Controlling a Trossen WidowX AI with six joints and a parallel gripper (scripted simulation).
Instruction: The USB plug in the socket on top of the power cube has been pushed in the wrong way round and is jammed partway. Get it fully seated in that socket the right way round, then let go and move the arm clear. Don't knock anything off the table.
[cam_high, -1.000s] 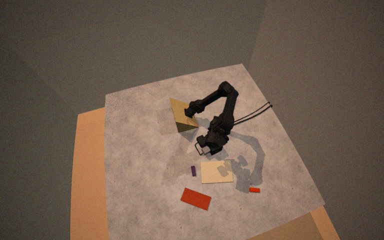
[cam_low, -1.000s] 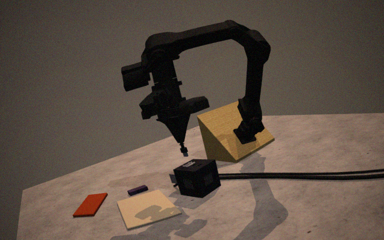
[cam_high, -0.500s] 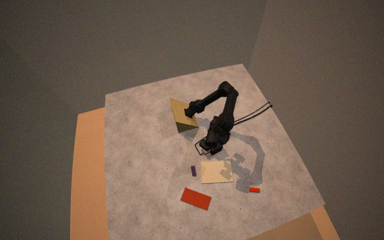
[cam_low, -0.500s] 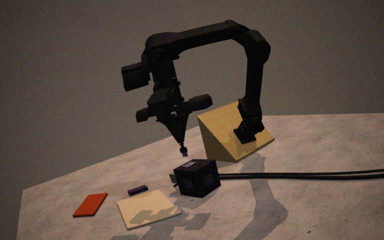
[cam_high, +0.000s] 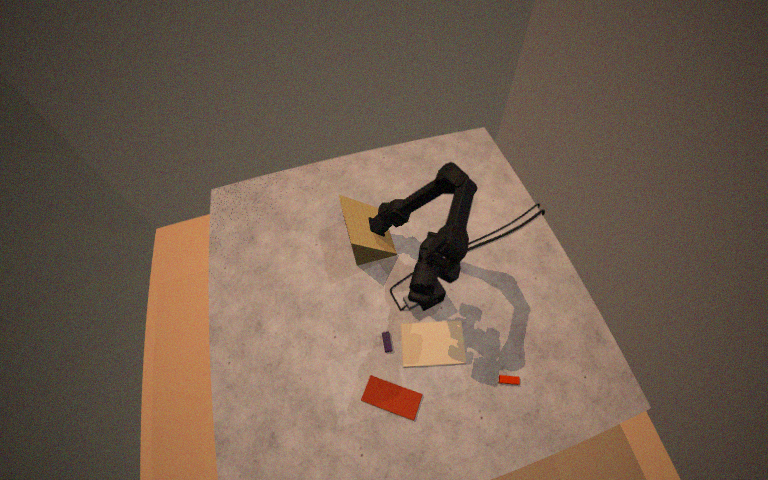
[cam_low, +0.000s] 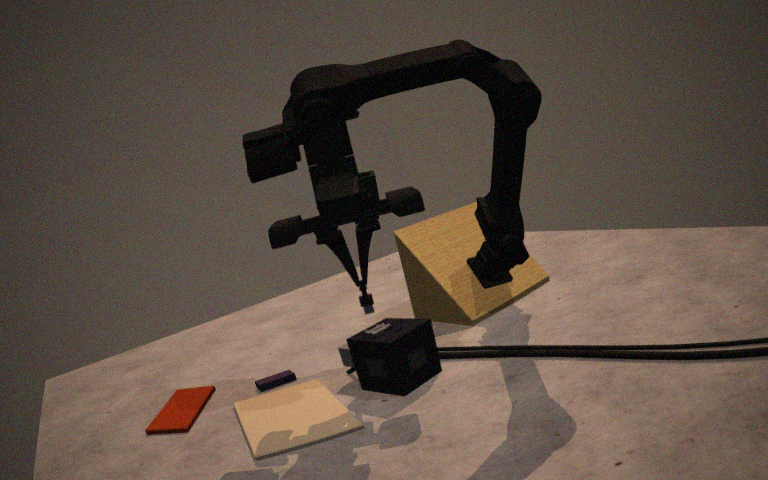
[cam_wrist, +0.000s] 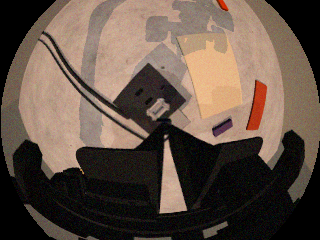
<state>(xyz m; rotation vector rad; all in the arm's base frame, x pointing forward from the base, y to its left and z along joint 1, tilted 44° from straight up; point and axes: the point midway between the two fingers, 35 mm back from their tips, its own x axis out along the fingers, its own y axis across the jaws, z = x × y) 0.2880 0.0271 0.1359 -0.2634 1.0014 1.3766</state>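
My gripper tip is 2 cm above the black USB plug. The rest, counted from my gripper tip: red plate (29 cm ahead, 15 cm to the right, 13 cm below); purple block (12 cm ahead, 14 cm to the right, 13 cm below); cream tile (15 cm ahead, 13 cm below).
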